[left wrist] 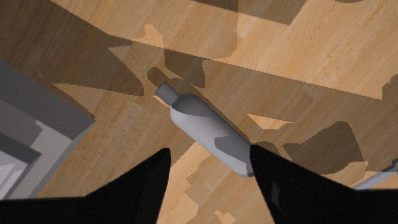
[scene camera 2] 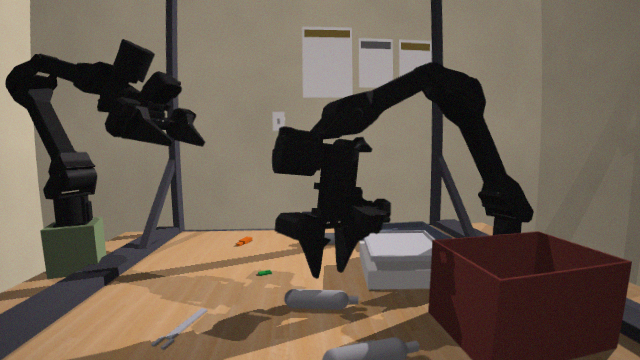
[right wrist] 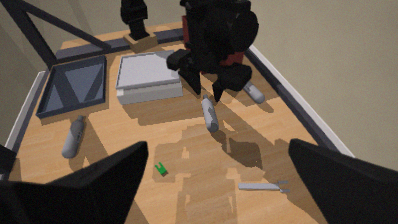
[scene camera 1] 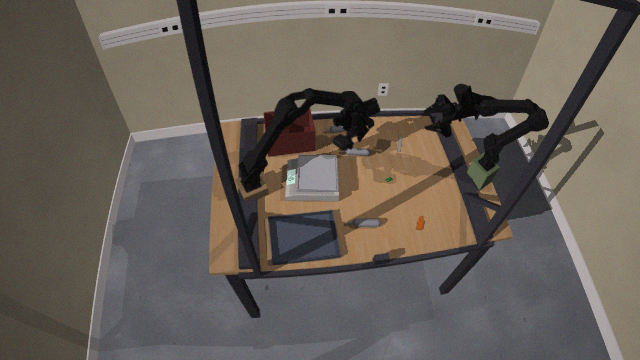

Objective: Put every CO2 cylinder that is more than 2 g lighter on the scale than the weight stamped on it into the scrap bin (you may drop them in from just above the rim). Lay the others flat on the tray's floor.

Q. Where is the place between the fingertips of my right gripper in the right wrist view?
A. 219, 147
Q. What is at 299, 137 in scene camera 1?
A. A red scrap bin.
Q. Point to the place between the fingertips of my left gripper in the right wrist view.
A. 208, 97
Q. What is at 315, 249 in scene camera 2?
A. My left gripper.
